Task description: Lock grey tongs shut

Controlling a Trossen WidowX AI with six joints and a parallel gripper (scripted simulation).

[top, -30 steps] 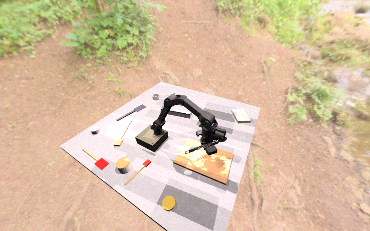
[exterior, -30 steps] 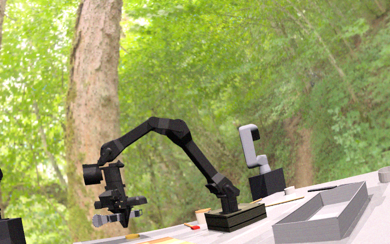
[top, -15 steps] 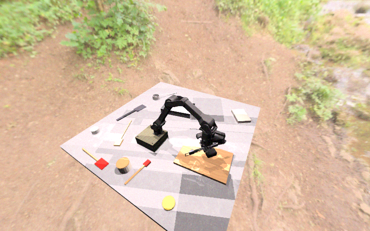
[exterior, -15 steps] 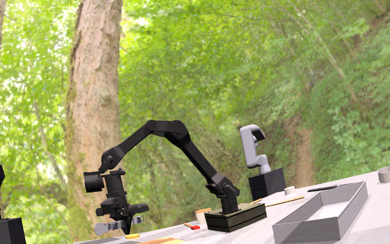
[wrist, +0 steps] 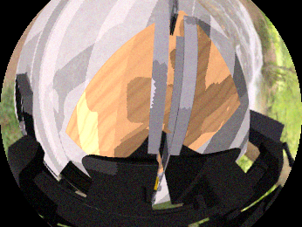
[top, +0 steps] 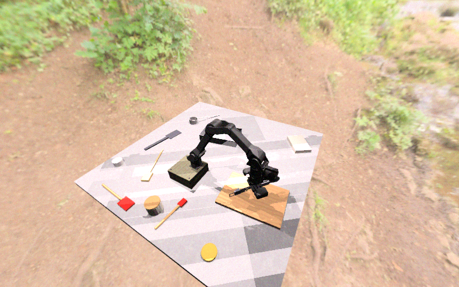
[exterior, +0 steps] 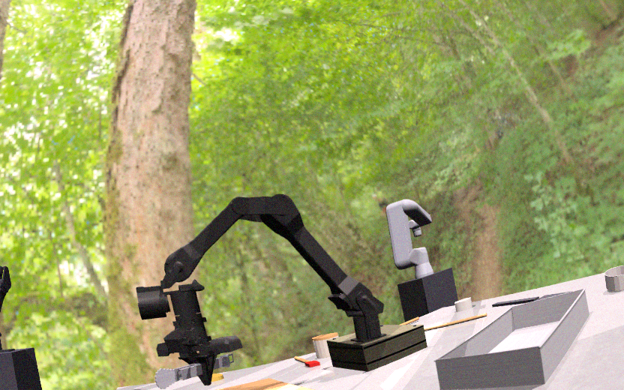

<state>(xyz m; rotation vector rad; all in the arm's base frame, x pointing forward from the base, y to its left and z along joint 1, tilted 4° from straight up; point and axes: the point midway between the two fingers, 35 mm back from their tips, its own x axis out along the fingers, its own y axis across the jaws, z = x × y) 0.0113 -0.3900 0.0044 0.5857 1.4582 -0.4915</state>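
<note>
Right now my gripper tip is 5 cm above the wooden board. Also, from my gripper tip: white block (60 cm ahead, 10 cm to the right, 4 cm below); then roasting tin (47 cm to the left, 39 cm ahead, 3 cm below); then yellow disc (36 cm behind, 5 cm below, 4 cm to the left).
</note>
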